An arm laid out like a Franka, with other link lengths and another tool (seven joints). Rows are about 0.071 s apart.
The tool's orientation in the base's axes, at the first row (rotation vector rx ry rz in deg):
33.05, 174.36, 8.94
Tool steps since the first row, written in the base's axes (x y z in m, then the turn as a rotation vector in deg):
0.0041, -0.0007, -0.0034, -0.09, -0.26, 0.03
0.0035, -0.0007, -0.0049, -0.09, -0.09, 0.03
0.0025, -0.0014, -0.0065, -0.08, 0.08, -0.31
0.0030, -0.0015, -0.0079, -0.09, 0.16, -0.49
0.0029, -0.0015, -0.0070, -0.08, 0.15, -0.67
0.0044, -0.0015, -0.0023, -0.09, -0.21, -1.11
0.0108, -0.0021, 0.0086, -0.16, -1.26, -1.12
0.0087, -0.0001, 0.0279, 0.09, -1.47, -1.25
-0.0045, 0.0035, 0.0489, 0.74, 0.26, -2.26
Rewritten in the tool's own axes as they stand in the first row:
-0.0040, 0.0005, 0.0036, -0.01, -0.27, -0.06
-0.0034, 0.0001, 0.0050, 0.05, -0.11, -0.04
-0.0027, -0.0011, 0.0065, 0.11, 0.01, 0.31
-0.0032, -0.0011, 0.0079, 0.15, 0.06, 0.50
-0.0031, -0.0011, 0.0070, 0.14, 0.04, 0.68
-0.0046, 0.0000, 0.0024, 0.03, -0.34, 1.08
-0.0110, 0.0029, -0.0081, -0.29, -1.34, 0.99
-0.0087, 0.0060, -0.0272, -0.60, -1.46, 1.11
0.0044, 0.0068, -0.0486, -0.55, 0.27, 2.31

